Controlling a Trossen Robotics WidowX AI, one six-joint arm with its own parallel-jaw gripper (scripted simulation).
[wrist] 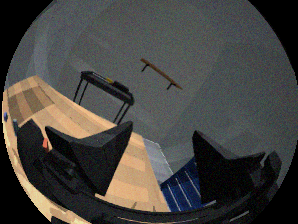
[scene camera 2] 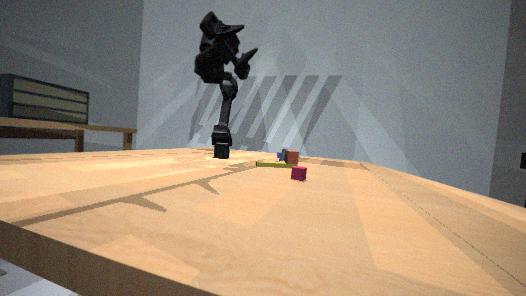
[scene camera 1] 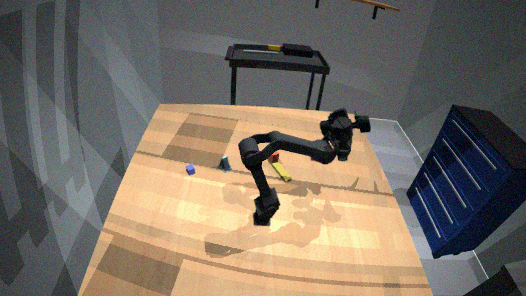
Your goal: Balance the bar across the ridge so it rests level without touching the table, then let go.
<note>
My gripper (scene camera 2: 251, 38) is open, with nothing in its grasp.
My gripper shows as well in the wrist view (wrist: 164, 130).
</note>
